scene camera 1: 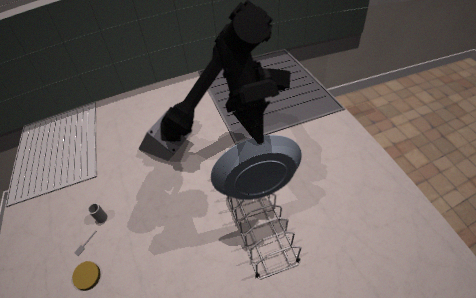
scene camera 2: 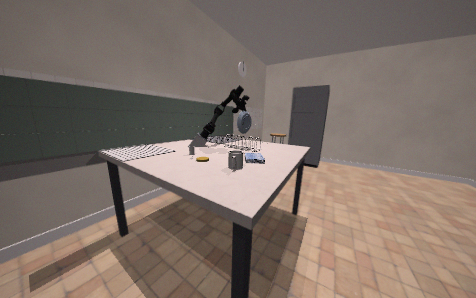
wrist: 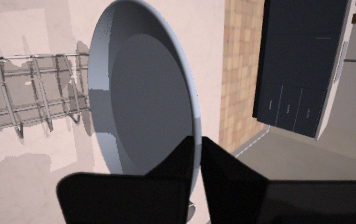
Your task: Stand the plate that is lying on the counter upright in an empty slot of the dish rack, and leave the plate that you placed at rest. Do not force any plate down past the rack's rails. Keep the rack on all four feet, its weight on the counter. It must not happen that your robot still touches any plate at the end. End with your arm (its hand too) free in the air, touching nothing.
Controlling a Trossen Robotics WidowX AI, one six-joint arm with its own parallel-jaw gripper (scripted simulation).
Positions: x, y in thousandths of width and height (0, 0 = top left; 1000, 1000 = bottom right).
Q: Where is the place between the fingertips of my gripper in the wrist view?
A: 552, 636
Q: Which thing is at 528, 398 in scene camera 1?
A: My gripper.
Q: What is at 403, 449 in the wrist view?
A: A plate.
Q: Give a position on a striped mat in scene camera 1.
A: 125, 508
